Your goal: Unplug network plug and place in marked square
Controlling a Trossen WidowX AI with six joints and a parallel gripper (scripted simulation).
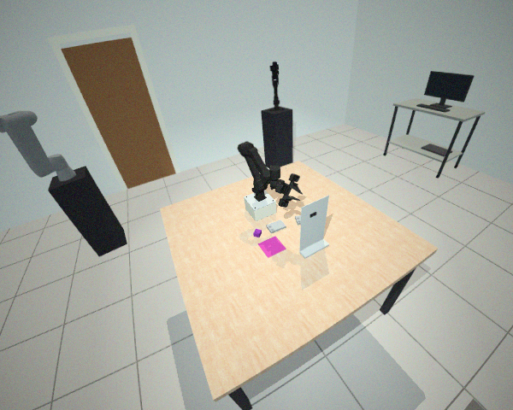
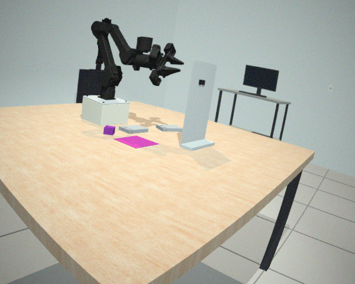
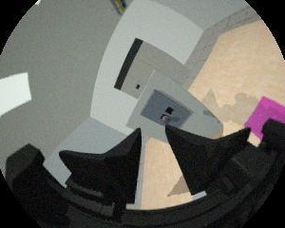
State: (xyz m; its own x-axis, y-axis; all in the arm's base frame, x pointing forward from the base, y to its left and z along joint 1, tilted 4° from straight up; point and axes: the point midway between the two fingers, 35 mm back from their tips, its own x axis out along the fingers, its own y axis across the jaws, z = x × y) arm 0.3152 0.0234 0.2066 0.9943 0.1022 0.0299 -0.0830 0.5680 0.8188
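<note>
The network plug lies 9 cm ahead of my gripper tip and 5 cm below it. Round my gripper tip: upright panel (10 cm ahead, 14 cm below); then magenta marked square (4 cm behind, 17 cm to the right, 29 cm below).
</note>
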